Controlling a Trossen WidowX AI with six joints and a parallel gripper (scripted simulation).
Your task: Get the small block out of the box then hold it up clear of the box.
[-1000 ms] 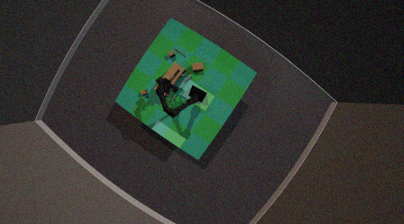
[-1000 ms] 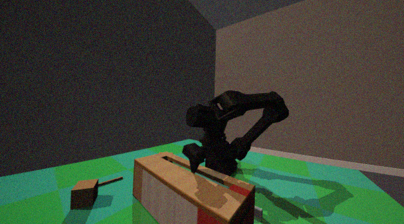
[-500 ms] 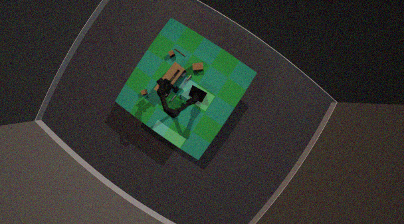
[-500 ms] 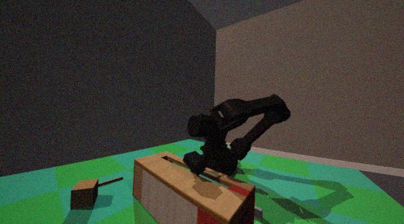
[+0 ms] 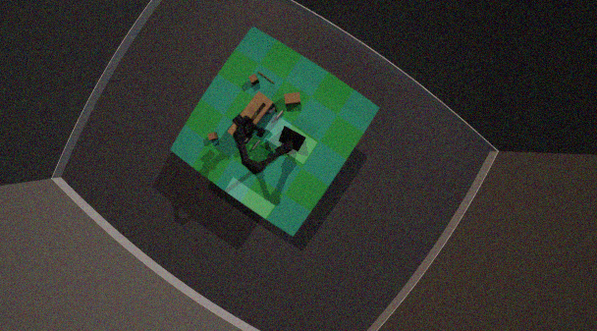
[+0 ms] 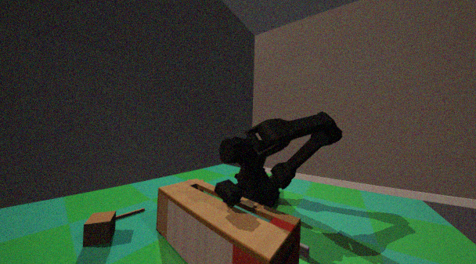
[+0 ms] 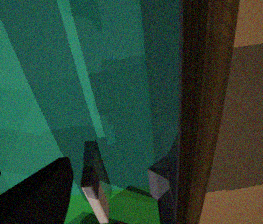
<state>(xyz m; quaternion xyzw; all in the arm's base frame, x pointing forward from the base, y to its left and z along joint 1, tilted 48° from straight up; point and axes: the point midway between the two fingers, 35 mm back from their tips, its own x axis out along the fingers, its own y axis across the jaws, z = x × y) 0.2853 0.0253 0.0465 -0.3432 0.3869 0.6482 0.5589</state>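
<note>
Now: the orange block 5 cm ahead of my gripper tip and 3 cm to the right of it. Round my gripper tip: thin stick: 35 cm to the right, 20 cm ahead, 8 cm below.
</note>
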